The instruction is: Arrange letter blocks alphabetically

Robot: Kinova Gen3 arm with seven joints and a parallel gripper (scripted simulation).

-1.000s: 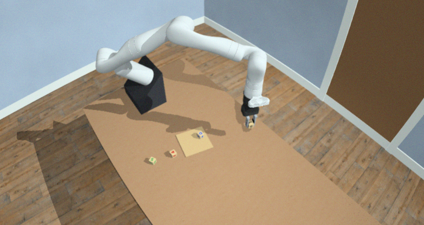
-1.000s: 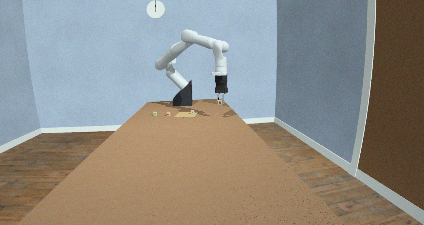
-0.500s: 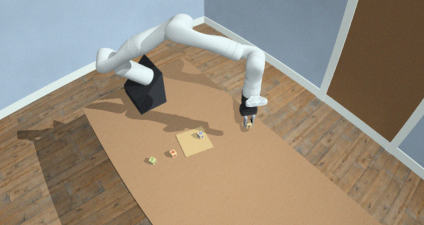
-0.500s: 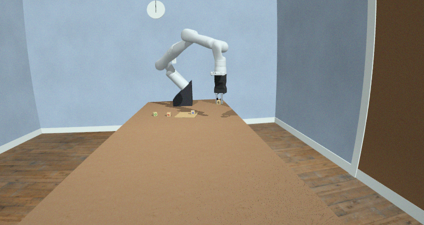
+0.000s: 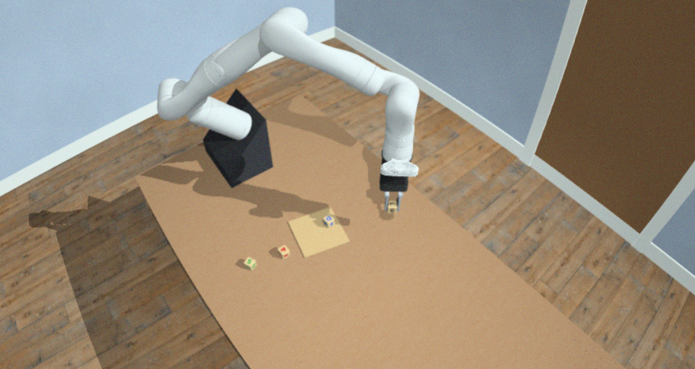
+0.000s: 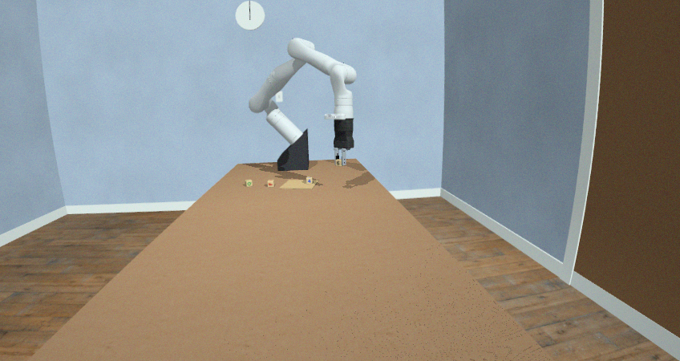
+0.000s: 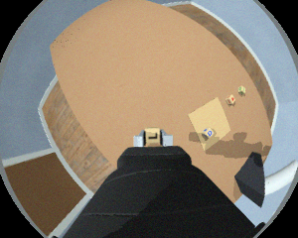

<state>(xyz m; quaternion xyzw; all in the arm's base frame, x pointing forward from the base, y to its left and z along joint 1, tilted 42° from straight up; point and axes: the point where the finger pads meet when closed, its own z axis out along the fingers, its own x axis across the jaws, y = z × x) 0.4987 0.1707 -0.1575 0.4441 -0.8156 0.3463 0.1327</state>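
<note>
Now: the tan mat 180 mm to the right of my hand, 120 mm below it and 110 mm behind it.
</note>
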